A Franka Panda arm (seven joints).
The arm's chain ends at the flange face. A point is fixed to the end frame.
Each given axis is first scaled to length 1.
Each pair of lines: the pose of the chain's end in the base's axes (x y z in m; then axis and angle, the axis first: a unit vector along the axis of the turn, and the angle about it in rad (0 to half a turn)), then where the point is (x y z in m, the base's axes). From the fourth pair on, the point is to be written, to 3 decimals.
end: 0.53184, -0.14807, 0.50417, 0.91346, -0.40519, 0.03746, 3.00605
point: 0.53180 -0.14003 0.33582
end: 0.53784, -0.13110, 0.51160, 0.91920, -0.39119, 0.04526, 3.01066
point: 0.53986 -0.12342 0.34324
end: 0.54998, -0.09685, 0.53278, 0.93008, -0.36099, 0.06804, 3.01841
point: 0.55825 -0.09084 0.36455
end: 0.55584, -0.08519, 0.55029, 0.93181, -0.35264, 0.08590, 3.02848
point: 0.570 -0.080 0.382
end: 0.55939, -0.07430, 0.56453, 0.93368, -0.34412, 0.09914, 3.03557
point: 0.578 -0.069 0.397
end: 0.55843, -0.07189, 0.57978, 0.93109, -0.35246, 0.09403, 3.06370
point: 0.577 -0.062 0.413
